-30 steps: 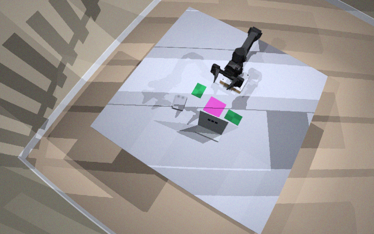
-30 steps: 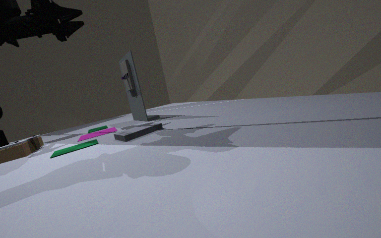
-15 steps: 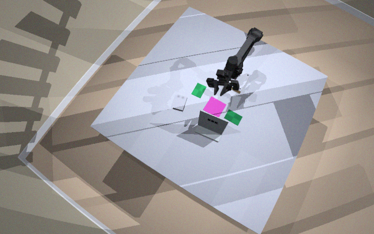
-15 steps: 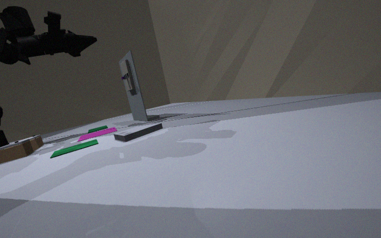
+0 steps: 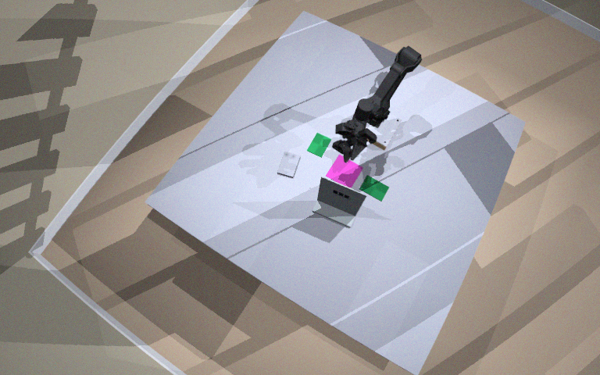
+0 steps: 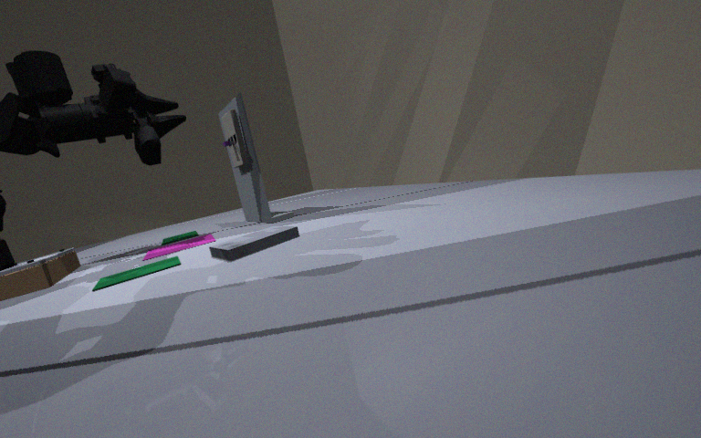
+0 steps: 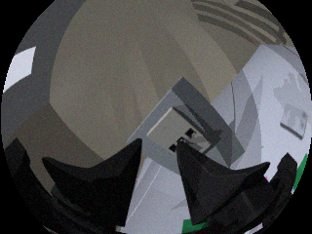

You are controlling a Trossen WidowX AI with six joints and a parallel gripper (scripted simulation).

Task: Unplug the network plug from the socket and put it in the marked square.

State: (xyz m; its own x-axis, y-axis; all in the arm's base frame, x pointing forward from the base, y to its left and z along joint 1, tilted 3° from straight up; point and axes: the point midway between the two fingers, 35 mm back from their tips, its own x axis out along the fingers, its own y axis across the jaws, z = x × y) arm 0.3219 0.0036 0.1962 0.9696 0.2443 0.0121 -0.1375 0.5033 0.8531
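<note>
Now: gripper tip 13 cm above the upright grey panel, 10 cm short of it and 3 cm to the right of it.
</note>
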